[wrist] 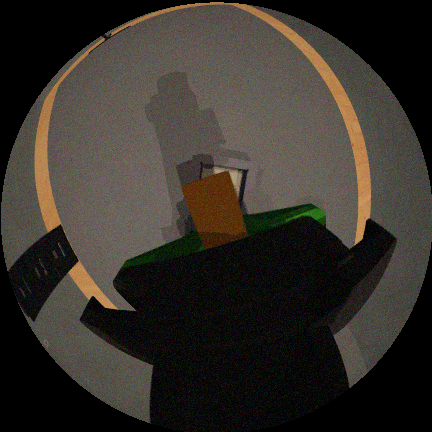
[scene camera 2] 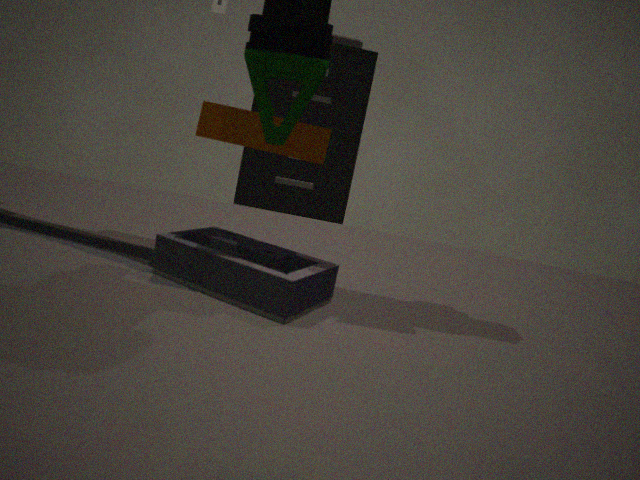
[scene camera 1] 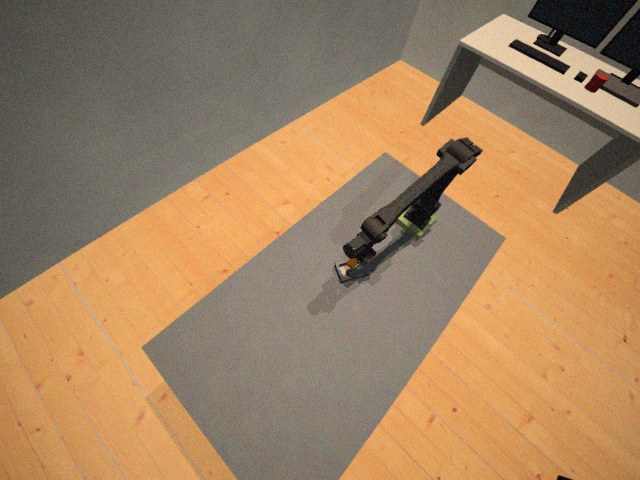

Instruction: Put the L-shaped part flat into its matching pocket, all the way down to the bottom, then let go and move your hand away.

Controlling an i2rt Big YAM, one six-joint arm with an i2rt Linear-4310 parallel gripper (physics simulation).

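Places are measured from the arm's base along level axes (x left, y back, z up), in millimetres.
Where they show: gripper, fingertip midpoint: (wrist: 223, 228) (scene camera 2: 275, 144) (scene camera 1: 355, 259); arm's base at its link origin: (scene camera 1: 416, 217).
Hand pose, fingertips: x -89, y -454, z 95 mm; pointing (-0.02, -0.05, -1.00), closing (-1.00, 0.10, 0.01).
Note:
Things, the pixels of their top centre, and the offset from my fingertips. Level surfaces: height alone.
- orange L-shaped part at its top centre: (wrist: 210, 264) (scene camera 2: 269, 113) (scene camera 1: 361, 258) dz +26, dx +16, dy +10 mm
- dark walled pocket block at its top centre: (scene camera 2: 248, 249) (wrist: 218, 205) (scene camera 1: 352, 267) dz -95, dx +3, dy +6 mm
- grey mat at its surface level: dz -132 mm
The orange L-shaped part (scene camera 1: 352, 262) (scene camera 2: 224, 124) (wrist: 214, 207) is held between the green fingers of my gripper (scene camera 2: 276, 138). In scene camera 2 it hangs well above the dark walled pocket block (scene camera 2: 222, 271) (wrist: 243, 187), with a visible gap, and looks slightly tilted in the picture. In scene camera 1 the pocket block (scene camera 1: 339, 276) lies on the mat right under my gripper. In the wrist view the part covers much of the block, and a pale pocket floor shows past its far edge. Much of the pocket's outline is hidden.
The block lies on a grey mat (scene camera 1: 289, 351) over a wooden floor (scene camera 1: 496, 361). The arm's base (scene camera 1: 416, 224) stands on the mat behind the block. A white desk (scene camera 1: 516, 62) with monitors is at the back right. A dark drawer cabinet (scene camera 2: 294, 201) stands in the background.

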